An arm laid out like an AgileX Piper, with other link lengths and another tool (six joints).
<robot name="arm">
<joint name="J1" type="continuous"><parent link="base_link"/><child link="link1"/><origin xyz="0 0 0.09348" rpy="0 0 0"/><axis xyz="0 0 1"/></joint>
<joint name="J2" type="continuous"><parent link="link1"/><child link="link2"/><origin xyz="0 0 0" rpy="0 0 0"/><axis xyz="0 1 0"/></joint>
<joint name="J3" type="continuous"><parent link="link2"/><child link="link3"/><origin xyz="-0.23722 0 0.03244" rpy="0 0 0"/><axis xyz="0 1 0"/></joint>
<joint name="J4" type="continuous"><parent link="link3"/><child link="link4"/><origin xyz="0.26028 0 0.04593" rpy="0 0 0"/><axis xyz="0.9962 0 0.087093"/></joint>
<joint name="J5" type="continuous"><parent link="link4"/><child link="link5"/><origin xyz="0 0 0" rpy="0 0 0"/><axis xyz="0 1 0"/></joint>
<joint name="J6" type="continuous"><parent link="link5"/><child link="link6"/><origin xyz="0.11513 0 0.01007" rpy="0 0 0"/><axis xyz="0.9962 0 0.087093"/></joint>
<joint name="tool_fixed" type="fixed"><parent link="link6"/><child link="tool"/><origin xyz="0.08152 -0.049 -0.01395" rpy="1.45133 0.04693 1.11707"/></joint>
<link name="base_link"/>
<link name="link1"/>
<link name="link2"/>
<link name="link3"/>
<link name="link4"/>
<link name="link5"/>
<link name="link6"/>
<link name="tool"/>
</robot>
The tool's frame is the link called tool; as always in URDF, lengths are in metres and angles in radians. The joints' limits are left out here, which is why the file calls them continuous.
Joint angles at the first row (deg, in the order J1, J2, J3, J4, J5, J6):
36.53, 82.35, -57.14, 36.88, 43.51, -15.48
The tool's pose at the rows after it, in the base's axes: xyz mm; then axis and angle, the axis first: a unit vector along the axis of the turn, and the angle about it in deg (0 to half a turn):
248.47 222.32 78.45 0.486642 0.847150 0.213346 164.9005
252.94 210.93 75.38 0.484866 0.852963 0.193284 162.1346
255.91 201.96 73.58 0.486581 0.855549 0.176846 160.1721
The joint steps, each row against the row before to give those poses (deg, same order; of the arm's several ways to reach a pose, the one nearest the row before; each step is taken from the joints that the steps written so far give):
0.00, -0.01, 0.00, -4.69, 0.00, 1.99
0.00, 0.04, 0.00, -5.08, 0.11, 2.73
0.00, 0.00, 0.00, -3.91, 0.22, 2.54

